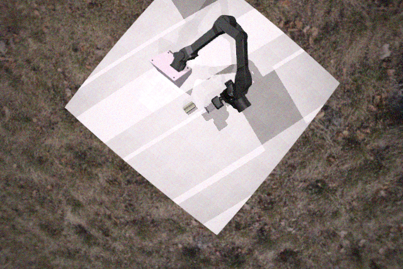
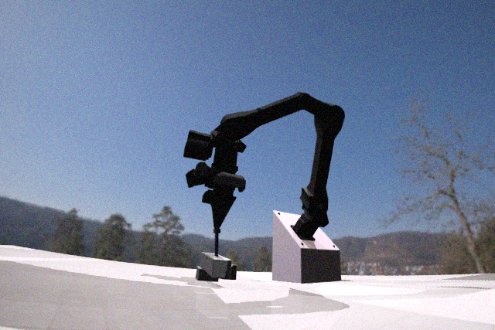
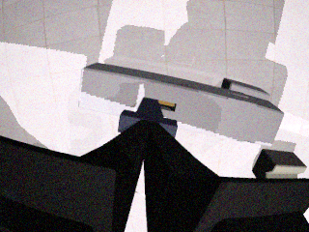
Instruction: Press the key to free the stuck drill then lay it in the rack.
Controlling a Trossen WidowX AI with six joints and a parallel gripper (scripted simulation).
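My gripper tip is 30 mm above the dark key. Round my gripper tip: grey-beige block 180 mm to the right, 140 mm behind, 100 mm below; drill 70 mm below, 60 mm to the right, 20 mm behind.
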